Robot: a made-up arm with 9 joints. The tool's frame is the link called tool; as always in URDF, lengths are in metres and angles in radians. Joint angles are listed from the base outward.
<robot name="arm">
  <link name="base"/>
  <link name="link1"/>
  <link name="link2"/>
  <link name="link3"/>
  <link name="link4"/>
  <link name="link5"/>
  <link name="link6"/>
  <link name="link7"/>
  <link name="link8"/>
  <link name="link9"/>
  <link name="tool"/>
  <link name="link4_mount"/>
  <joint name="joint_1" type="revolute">
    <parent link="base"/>
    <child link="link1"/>
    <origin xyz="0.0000 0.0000 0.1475"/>
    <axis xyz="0 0 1"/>
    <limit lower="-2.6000" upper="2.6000"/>
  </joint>
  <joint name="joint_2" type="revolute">
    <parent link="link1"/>
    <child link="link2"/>
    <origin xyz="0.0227 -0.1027 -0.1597" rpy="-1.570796 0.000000 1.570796"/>
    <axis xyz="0 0 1"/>
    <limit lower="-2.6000" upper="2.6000"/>
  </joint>
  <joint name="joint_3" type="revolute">
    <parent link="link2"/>
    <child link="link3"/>
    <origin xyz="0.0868 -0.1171 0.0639" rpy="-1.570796 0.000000 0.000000"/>
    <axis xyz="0 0 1"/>
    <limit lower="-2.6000" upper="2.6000"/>
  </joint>
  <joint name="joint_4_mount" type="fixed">
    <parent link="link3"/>
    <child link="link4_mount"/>
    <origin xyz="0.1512 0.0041 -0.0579"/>
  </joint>
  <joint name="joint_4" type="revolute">
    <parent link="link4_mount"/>
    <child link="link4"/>
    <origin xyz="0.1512 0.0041 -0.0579" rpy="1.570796 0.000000 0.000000"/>
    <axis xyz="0 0 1"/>
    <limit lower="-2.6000" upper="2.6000"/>
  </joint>
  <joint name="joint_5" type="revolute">
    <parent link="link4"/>
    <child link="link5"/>
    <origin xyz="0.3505 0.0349 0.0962" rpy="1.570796 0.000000 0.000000"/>
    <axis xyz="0 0 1"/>
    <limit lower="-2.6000" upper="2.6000"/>
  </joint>
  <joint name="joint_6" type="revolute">
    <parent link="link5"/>
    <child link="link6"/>
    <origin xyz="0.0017 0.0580 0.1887" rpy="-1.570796 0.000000 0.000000"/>
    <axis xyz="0 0 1"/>
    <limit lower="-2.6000" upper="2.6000"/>
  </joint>
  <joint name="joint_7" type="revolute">
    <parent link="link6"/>
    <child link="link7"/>
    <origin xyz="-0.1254 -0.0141 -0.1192" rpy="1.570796 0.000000 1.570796"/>
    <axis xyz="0 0 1"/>
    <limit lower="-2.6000" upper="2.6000"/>
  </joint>
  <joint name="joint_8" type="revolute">
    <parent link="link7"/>
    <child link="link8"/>
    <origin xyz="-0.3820 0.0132 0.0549" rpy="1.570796 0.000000 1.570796"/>
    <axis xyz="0 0 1"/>
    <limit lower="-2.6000" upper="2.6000"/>
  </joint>
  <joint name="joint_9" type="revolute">
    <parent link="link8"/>
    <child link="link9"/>
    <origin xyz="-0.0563 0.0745 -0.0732" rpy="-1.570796 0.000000 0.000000"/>
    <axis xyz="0 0 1"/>
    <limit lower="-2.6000" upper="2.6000"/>
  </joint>
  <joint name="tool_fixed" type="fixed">
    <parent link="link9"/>
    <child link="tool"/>
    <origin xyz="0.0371 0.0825 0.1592" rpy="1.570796 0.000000 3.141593"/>
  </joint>
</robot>
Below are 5 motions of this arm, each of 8 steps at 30 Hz.
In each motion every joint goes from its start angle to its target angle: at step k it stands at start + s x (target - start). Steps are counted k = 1, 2, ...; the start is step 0. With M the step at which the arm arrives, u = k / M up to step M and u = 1 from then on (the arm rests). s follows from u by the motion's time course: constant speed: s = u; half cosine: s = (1 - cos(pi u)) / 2; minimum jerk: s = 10 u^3 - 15 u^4 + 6 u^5.
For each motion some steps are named. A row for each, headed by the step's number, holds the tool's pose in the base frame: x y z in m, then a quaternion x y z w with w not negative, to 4 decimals.
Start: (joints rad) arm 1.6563 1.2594 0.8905 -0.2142 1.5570 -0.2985 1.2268 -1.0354 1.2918
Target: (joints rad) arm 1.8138 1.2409 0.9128 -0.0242 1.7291 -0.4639 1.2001 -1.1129 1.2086
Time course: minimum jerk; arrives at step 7
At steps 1, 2, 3, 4, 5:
1: -1.0772 0.5741 -0.5266 0.8891 -0.4194 -0.0718 0.1687
2: -1.0798 0.5662 -0.5339 0.8852 -0.4217 -0.0717 0.1829
3: -1.0836 0.5525 -0.5472 0.8771 -0.4270 -0.0713 0.2082
4: -1.0865 0.5378 -0.5630 0.8657 -0.4353 -0.0703 0.2371
5: -1.0876 0.5268 -0.5764 0.8546 -0.4439 -0.0693 0.2603

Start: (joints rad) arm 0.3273 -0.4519 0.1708 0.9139 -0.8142 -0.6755 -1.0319 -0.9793 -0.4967
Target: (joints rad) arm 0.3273 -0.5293 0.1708 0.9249 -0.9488 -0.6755 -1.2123 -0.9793 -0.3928
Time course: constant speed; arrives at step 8
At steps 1, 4, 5, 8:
1: -0.5882 0.7886 0.3072 -0.3007 -0.7005 0.1740 0.6234
4: -0.5595 0.8050 0.2930 -0.3346 -0.6989 0.1396 0.6165
5: -0.5489 0.8101 0.2886 -0.3458 -0.6978 0.1279 0.6141
8: -0.5142 0.8240 0.2764 -0.3789 -0.6929 0.0925 0.6064

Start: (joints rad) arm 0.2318 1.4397 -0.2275 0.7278 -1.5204 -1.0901 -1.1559 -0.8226 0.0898
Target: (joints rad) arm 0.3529 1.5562 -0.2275 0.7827 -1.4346 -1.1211 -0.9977 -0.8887 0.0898
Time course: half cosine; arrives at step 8
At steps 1, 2, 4, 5, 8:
1: -0.3993 -0.1732 -1.1717 -0.5138 -0.7810 0.3374 0.1105
2: -0.4048 -0.1978 -1.1678 -0.5140 -0.7755 0.3494 0.1111
4: -0.4189 -0.2770 -1.1514 -0.5161 -0.7556 0.3878 0.1109
5: -0.4240 -0.3191 -1.1404 -0.5180 -0.7438 0.4080 0.1096
8: -0.4287 -0.3853 -1.1197 -0.5220 -0.7234 0.4394 0.1058

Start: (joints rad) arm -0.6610 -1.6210 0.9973 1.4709 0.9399 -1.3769 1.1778 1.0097 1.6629
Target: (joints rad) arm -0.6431 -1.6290 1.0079 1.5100 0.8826 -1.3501 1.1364 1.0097 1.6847
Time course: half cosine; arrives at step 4
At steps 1, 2, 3, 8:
1: 0.6907 0.0977 0.1426 -0.1114 -0.7950 -0.4869 0.3443
2: 0.6841 0.0951 0.1216 -0.1190 -0.7974 -0.4740 0.3541
3: 0.6772 0.0921 0.1011 -0.1265 -0.7997 -0.4607 0.3635
8: 0.6742 0.0906 0.0928 -0.1296 -0.8007 -0.4552 0.3674

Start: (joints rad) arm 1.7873 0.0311 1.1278 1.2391 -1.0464 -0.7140 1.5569 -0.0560 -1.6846
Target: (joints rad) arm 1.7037 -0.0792 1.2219 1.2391 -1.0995 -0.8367 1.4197 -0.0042 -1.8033
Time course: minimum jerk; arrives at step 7
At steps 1, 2, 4, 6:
1: -0.1759 0.5608 0.3335 -0.0506 -0.5342 0.0191 0.8436
2: -0.1673 0.5637 0.3397 -0.0524 -0.5432 0.0119 0.8379
4: -0.1314 0.5738 0.3632 -0.0621 -0.5788 -0.0173 0.8129
6: -0.1048 0.5792 0.3782 -0.0714 -0.6037 -0.0380 0.7931

